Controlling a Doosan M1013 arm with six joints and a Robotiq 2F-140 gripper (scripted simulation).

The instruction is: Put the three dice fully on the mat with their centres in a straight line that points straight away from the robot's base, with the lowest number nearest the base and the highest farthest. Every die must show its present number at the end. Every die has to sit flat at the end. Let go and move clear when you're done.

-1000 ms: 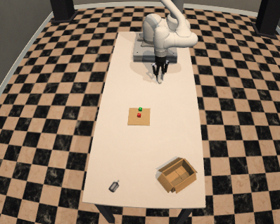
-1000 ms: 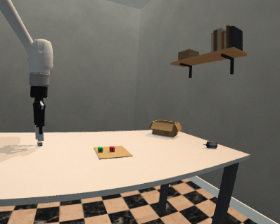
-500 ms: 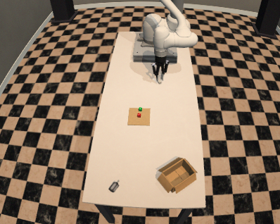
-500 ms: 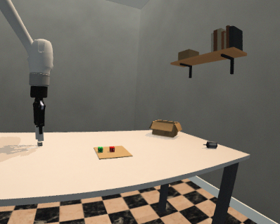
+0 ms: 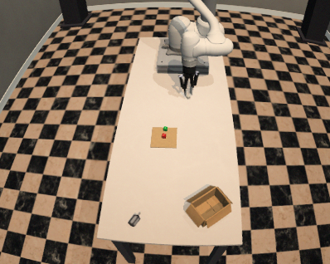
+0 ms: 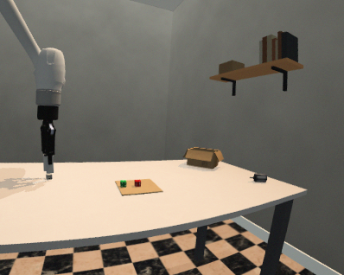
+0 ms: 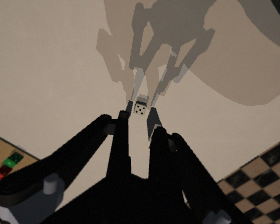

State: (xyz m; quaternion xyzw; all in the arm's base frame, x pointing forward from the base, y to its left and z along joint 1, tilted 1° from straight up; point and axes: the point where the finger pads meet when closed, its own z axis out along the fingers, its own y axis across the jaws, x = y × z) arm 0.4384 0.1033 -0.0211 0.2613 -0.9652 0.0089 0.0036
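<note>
Now: hand 5 cm above the white die. From my hand the other things lie so: red die 33 cm ahead, 10 cm to the right, 5 cm below; then green die 28 cm ahead, 10 cm to the right, 5 cm below; then tan mat 33 cm ahead, 10 cm to the right, 6 cm below.
</note>
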